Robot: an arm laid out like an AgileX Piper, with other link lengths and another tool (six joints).
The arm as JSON. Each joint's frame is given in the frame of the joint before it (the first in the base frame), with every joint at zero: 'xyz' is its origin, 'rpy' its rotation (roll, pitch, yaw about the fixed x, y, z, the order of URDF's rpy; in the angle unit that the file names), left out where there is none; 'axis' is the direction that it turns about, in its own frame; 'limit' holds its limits. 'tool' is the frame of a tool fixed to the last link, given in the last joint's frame.
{
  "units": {
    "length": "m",
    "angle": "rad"
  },
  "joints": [
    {
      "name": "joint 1",
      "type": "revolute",
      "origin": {
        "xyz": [
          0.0,
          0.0,
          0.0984
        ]
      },
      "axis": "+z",
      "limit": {
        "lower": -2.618,
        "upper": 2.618
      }
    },
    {
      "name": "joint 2",
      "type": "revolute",
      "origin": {
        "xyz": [
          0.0,
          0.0,
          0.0
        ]
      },
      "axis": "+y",
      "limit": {
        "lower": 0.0,
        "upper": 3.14
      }
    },
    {
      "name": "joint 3",
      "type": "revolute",
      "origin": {
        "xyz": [
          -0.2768,
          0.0,
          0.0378
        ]
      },
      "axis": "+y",
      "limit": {
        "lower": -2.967,
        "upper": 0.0
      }
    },
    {
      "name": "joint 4",
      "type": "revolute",
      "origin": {
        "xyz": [
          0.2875,
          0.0,
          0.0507
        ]
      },
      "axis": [
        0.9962,
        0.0,
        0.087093
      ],
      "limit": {
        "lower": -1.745,
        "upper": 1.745
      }
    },
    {
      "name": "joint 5",
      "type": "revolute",
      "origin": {
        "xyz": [
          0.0,
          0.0,
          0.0
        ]
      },
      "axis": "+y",
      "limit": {
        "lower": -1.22,
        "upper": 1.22
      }
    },
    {
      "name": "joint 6",
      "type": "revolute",
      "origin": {
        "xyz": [
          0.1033,
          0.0,
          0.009
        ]
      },
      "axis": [
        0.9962,
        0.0,
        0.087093
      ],
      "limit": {
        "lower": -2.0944,
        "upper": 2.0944
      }
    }
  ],
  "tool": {
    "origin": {
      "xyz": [
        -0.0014,
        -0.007,
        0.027
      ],
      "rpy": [
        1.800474,
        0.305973,
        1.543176
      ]
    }
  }
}
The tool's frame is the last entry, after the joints.
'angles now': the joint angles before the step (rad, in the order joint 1, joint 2, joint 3, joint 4, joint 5, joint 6). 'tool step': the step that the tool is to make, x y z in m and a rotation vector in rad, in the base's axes. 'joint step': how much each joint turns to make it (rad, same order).
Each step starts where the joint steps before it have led.
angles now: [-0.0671 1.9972 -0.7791 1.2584 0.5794 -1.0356]
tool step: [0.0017 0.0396 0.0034 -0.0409 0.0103 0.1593]
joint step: [0.1194 -0.0001 -0.0373 -0.1319 -0.0002 0.0931]
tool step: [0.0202 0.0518 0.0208 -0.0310 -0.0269 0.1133]
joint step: [0.1460 0.0000 -0.1235 -0.1565 0.0104 0.2001]
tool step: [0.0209 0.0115 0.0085 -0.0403 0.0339 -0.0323]
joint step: [0.0324 0.0309 -0.1149 -0.1681 0.0297 0.2435]
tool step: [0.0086 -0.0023 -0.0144 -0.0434 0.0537 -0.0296]
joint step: [-0.0002 0.0604 -0.0561 -0.0931 0.0135 0.1197]
